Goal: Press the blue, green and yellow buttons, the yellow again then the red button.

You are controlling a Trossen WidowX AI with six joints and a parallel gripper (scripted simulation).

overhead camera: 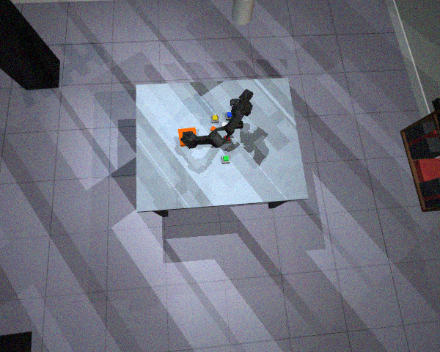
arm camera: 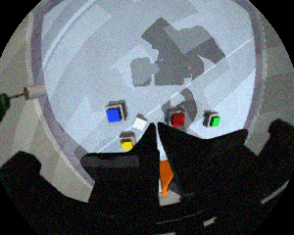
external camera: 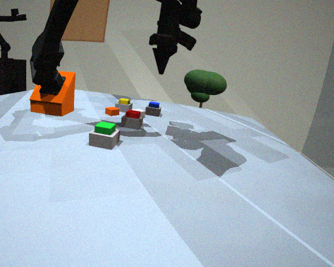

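Now: gripper tip 8 cm past the green button, 22 cm to the left of it and 11 cm above it. Round my gripper tip: blue button 1 cm behind, 9 cm to the left, 11 cm below; then red button 5 cm behind, 8 cm to the right, 11 cm below; then white block 6 cm behind, 3 cm to the left, 13 cm below.
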